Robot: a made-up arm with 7 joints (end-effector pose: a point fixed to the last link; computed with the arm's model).
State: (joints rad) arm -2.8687 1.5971 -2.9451 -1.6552 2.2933 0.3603 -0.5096
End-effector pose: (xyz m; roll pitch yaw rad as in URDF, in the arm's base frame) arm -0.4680 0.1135 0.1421 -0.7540 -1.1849 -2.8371
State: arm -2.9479 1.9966 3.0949 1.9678 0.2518 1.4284 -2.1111
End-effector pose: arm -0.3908 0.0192 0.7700 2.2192 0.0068 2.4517
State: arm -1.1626 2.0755 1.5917 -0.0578 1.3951 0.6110 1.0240
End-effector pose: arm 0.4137 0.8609 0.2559 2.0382 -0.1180 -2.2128
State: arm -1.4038 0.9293 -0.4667 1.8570 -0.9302 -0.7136 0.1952
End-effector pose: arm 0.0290 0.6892 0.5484 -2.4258 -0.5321 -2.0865
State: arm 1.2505 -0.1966 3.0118 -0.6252 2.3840 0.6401 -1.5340
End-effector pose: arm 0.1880 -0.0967 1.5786 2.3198 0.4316 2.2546
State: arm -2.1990 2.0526 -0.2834 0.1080 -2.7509 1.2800 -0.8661
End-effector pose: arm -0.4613 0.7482 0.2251 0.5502 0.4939 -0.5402
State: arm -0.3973 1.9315 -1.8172 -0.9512 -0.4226 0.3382 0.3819
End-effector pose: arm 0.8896 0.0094 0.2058 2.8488 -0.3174 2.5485
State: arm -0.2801 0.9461 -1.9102 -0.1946 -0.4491 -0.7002 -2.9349
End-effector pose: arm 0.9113 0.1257 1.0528 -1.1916 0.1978 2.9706
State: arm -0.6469 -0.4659 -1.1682 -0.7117 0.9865 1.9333 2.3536
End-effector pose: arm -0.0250 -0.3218 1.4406 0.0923 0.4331 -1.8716
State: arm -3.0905 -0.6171 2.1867 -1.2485 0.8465 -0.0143 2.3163
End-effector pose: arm 0.2227 -0.3952 1.3207 -1.1973 0.8557 1.3832
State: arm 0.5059 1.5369 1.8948 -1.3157 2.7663 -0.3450 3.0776
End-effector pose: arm 0.8406 -0.0530 0.5026 -0.6843 -0.2660 -2.4314
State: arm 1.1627 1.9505 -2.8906 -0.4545 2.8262 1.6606 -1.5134
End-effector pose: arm 0.3041 -0.6103 0.0268 -0.5722 -0.6070 -0.9351
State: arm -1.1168 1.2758 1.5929 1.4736 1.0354 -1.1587 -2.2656
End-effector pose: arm 0.6607 0.4299 0.7581 -2.1931 -0.3756 -2.6307
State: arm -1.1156 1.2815 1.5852 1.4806 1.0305 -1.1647 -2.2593
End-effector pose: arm 0.6606 0.4289 0.7511 -2.1992 -0.3838 -2.6257
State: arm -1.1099 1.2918 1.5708 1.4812 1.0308 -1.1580 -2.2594
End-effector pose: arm 0.6645 0.4273 0.7394 -2.2016 -0.3974 -2.6320
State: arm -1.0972 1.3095 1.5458 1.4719 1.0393 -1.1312 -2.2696
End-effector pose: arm 0.6745 0.4245 0.7196 -2.1974 -0.4196 -2.6566
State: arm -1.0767 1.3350 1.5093 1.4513 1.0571 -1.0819 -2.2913
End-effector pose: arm 0.6907 0.4196 0.6911 -2.1845 -0.4491 -2.7018
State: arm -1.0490 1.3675 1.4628 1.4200 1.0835 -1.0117 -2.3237
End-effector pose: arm 0.7120 0.4120 0.6546 -2.1612 -0.4816 -2.7665
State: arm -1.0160 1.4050 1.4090 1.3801 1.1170 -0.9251 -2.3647
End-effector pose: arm 0.7358 0.4014 0.6121 -2.1283 -0.5109 -2.8456
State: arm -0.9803 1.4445 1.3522 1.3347 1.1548 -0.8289 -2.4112
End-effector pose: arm 0.7598 0.3884 0.5672 -2.0897 -0.5308 -2.9309
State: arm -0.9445 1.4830 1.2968 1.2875 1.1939 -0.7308 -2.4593
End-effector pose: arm 0.7818 0.3739 0.5236 -2.0510 -0.5385 -3.0134
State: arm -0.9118 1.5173 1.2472 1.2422 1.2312 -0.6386 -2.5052
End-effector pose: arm 0.8004 0.3600 0.4852 -2.0182 -0.5344 -3.0844
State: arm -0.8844 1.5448 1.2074 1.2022 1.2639 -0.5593 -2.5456
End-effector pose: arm 0.8153 0.3483 0.4551 -1.9943 -0.5214 -3.1392
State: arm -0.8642 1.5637 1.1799 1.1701 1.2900 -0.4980 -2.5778
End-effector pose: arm 0.8264 0.3402 0.4353 -1.9795 -0.5039 3.1070
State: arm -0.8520 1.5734 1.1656 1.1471 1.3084 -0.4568 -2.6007
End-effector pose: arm 0.8342 0.3364 0.4261 -1.9719 -0.4853 3.0864
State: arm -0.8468 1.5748 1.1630 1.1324 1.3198 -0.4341 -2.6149
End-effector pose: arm 0.8393 0.3364 0.4263 -1.9691 -0.4678 3.0789
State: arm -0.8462 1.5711 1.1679 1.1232 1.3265 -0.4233 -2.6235
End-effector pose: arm 0.8425 0.3388 0.4323 -1.9686 -0.4516 3.0789
